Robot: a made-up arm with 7 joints.
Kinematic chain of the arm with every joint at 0, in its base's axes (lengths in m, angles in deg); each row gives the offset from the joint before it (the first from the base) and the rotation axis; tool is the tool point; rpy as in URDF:
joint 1: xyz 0 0 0.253 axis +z
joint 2: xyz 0 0 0 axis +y
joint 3: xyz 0 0 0.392 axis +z
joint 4: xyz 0.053 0 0 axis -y
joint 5: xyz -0.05 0 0.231 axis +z
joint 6: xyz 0 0 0 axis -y
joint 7: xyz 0.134 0 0 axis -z
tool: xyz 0 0 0 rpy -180 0 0
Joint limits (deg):
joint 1: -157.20..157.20
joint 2: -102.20..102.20
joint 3: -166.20..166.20
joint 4: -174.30..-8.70
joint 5: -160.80..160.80
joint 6: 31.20..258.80
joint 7: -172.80..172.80
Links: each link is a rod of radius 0.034 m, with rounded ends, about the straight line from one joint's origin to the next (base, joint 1, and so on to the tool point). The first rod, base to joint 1, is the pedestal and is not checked.
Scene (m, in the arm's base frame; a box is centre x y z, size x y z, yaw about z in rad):
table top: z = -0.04
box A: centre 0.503 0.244 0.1 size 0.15 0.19 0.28 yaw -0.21
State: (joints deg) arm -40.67 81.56 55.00 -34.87 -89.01 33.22 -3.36
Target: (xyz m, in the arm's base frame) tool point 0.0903 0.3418 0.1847
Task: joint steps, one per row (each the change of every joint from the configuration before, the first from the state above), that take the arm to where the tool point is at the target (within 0.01 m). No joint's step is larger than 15 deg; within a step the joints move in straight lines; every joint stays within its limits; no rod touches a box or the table.
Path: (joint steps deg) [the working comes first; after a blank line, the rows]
Joints at the target: 21.24 80.38 86.99 -127.00 -53.10 35.76 -3.36
Straight joint move there: touches box A.

1: 5.89 -3.99 9.74 -12.76 6.43 2.76 0.00
2: 5.89 -4.00 9.75 -12.75 6.43 2.76 0.00
3: 5.89 -3.99 9.74 -12.76 6.43 2.76 0.00
4: 5.88 -4.00 9.74 -12.75 6.43 2.76 0.00
5: 12.79 4.94 -2.33 -13.71 3.40 -2.83 0.00
6: 12.79 4.93 -2.32 -13.70 3.39 -2.84 0.00
7: 12.78 4.93 -2.33 -13.70 3.40 -2.83 0.00

